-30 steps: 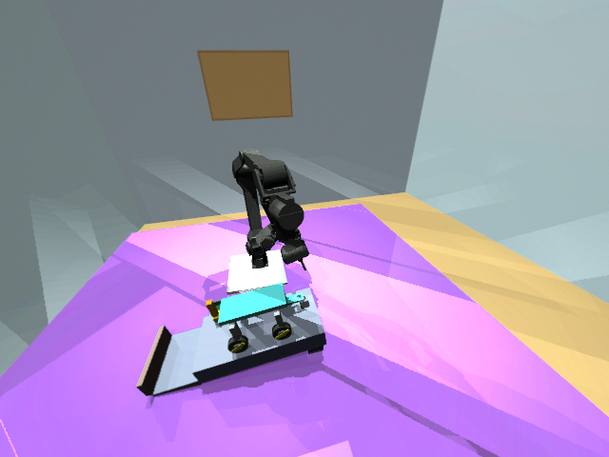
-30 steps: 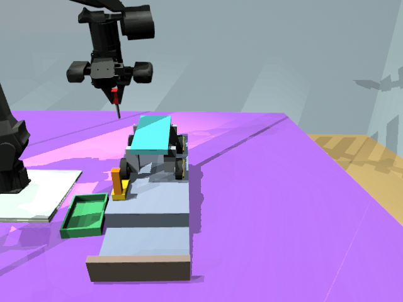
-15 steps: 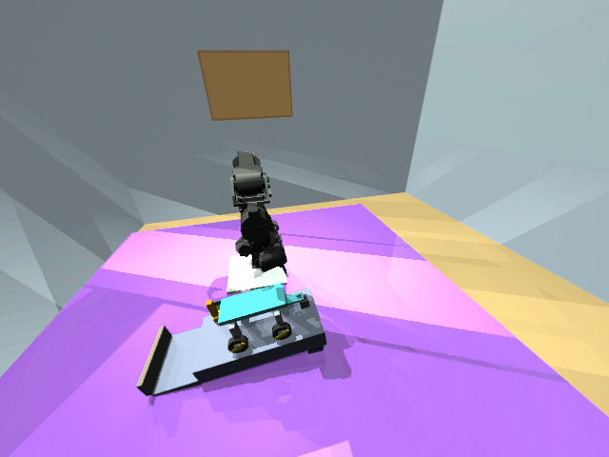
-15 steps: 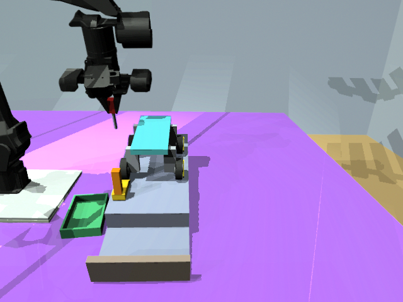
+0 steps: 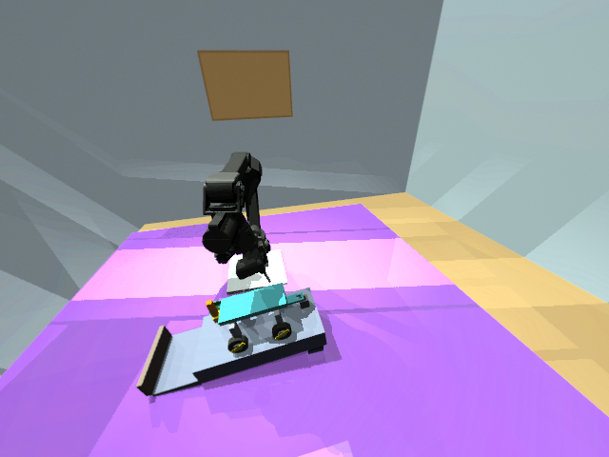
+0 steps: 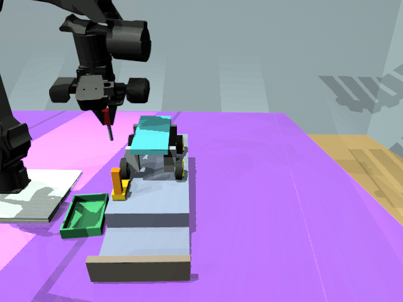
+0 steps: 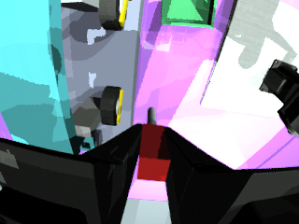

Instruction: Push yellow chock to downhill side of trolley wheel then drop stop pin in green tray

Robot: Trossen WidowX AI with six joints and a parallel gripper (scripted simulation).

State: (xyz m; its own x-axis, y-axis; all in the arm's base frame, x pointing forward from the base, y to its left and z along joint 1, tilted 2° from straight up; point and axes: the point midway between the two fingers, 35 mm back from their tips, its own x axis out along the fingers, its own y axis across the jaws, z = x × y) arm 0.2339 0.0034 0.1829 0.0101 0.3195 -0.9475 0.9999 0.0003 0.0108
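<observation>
My gripper tip is 120 mm to the left of the yellow chock, 80 mm above it and 40 mm short of it. Round my gripper tip: grey ramp 110 mm below, 100 mm ahead, 20 mm to the right; then trolley 100 mm ahead, 50 mm below, 20 mm to the right; then red-headed stop pin right at my gripper tip.
</observation>
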